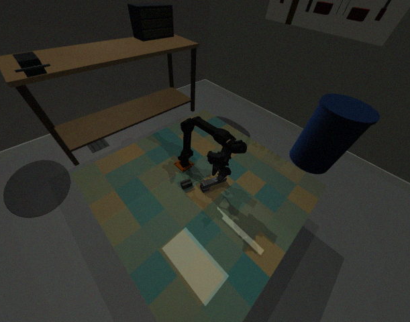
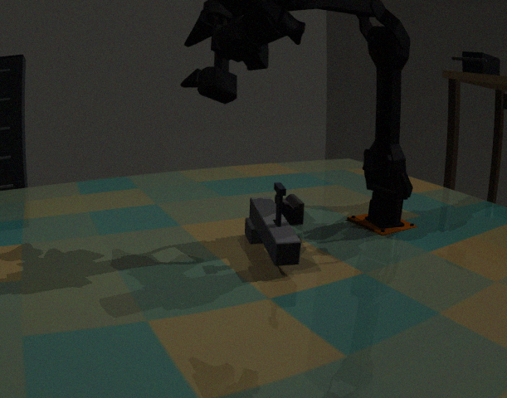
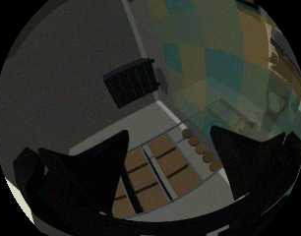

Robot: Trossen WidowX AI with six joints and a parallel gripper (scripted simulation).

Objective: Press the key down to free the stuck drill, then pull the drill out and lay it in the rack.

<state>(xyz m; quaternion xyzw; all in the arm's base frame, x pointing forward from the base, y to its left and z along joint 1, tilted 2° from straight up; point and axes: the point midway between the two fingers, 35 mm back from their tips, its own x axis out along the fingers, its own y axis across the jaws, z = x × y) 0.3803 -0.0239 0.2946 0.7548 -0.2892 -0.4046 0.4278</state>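
My gripper tip is now 210 mm above the short key, 150 mm to the right of it and 120 mm past it. From my gripper tip the other things lie so: dark rack: 280 mm below, 220 mm behind, 40 mm to the right; drill: 250 mm below, 120 mm behind, 90 mm to the left; long grey block: 260 mm below, 120 mm behind, 110 mm to the left.
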